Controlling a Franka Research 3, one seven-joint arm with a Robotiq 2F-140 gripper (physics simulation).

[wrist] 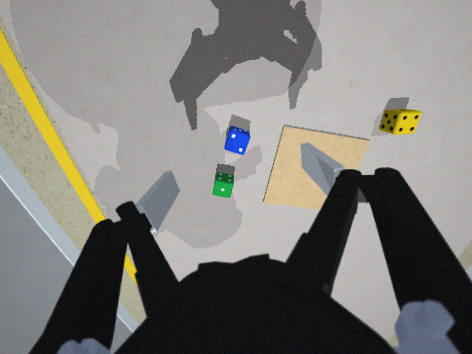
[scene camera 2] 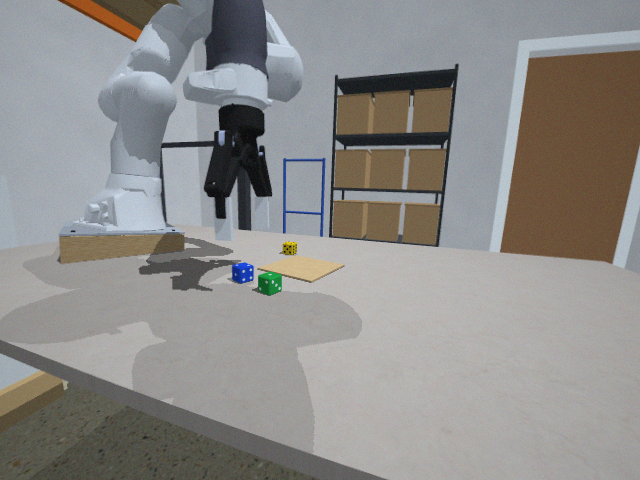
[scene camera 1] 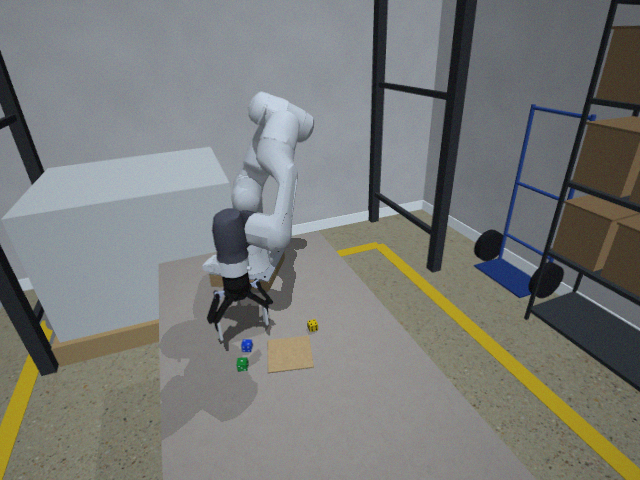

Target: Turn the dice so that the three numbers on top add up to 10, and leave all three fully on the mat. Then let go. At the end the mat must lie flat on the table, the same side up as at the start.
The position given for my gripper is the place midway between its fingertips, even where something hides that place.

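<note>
Tan mat [scene camera 1: 286, 354] [wrist: 289, 185] [scene camera 2: 306, 269]: visible in scene camera 1, the wrist view and scene camera 2. My gripper [scene camera 2: 246, 233] [wrist: 236, 168] [scene camera 1: 244, 330]: visible in the same views as the mat. Yellow die [wrist: 395, 121]: visible in the wrist view.
</note>
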